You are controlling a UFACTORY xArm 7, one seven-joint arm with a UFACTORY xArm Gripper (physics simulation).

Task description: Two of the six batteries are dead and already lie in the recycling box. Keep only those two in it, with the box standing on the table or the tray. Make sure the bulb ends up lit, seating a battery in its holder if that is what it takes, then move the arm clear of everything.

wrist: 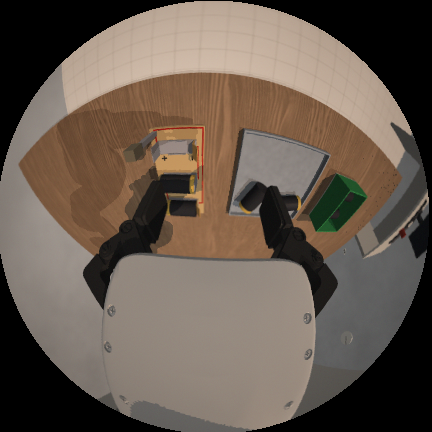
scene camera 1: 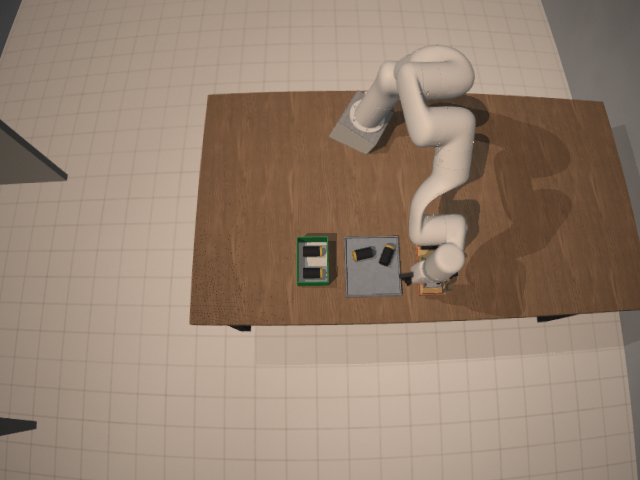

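Where they show: gripper, fingertip midpoint: (wrist: pixel 213 194); arm's base, origin of the base link: (scene camera 1: pixel 366 116).
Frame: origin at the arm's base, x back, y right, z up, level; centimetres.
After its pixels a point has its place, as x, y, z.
The green recycling box (scene camera 1: pixel 298 263) {-50.3, 20.3, -11.1} (wrist: pixel 324 196) {-50.2, 10.6, -10.3} stands on the table, left of the tray, with two black batteries (scene camera 1: pixel 312 251) {-46.8, 15.9, -7.8} (scene camera 1: pixel 312 272) {-53.8, 15.4, -7.7} inside. Two more batteries (scene camera 1: pixel 363 253) {-46.5, -0.6, -7.8} (scene camera 1: pixel 386 255) {-46.8, -8.1, -7.7} lie on the grey tray (scene camera 1: pixel 372 281) {-54.9, -4.2, -11.1} (wrist: pixel 280 165) {-54.0, -5.0, -11.1}. The orange-yellow board (scene camera 1: pixel 431 290) {-57.1, -23.7, -10.4} (wrist: pixel 177 163) {-51.5, -23.8, -10.4} carries one battery (wrist: pixel 176 183) {-49.5, -23.3, -7.2} near its middle and another battery (wrist: pixel 183 207) {-43.3, -22.3, -7.4} at its near end. A grey holder-like part (wrist: pixel 175 147) {-54.7, -24.0, -10.2} sits at its far end. No lit bulb can be made out. My gripper (scene camera 1: pixel 430 277) {-56.5, -17.6, 2.4} (wrist: pixel 213 194) {-56.5, -17.6, 2.4} is open and empty, above the board and the tray's right side.
The wooden table (scene camera 1: pixel 258 170) {-17.2, 37.1, -11.4} (wrist: pixel 217 107) {-61.8, -18.1, -11.4} bears everything. A small brown block on a grey arm (wrist: pixel 133 152) sticks out at the board's side. The arm's base (scene camera 1: pixel 351 136) {-6.0, 4.9, -3.9} stands at the table's back. The arm hides much of the board in the scene view.
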